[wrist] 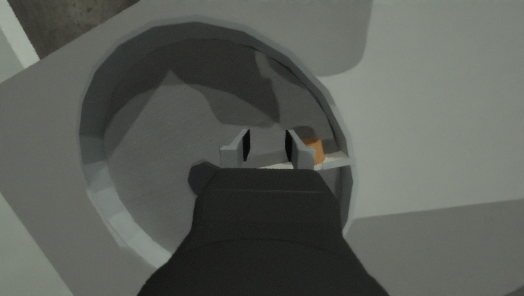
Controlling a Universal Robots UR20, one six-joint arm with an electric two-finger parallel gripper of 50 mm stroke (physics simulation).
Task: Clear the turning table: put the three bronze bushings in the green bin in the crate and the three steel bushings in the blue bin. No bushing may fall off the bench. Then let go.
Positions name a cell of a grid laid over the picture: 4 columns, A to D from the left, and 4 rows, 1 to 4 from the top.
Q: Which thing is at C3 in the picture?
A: My gripper.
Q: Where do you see a round grey turning table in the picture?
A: At B2
